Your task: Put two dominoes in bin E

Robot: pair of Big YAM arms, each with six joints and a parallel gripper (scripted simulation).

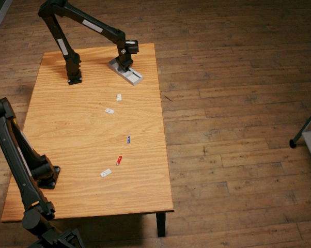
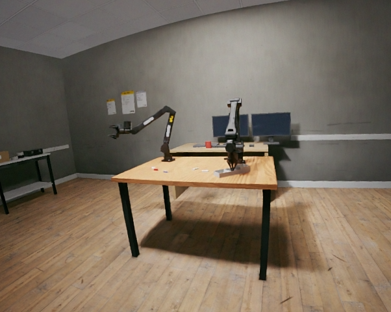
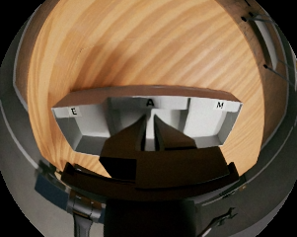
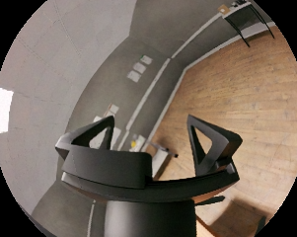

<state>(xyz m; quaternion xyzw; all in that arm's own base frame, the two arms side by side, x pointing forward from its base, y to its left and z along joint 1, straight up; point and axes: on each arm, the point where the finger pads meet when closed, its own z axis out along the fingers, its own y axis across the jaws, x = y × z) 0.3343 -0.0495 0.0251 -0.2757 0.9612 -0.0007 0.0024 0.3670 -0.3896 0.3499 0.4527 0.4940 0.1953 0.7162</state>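
Right now my left hand is right at the grey bin. Round my left hand: small blue piece: 520 mm to the right, 50 mm ahead, 20 mm below; then small red piece: 640 mm to the right, 20 mm below, 10 mm ahead.
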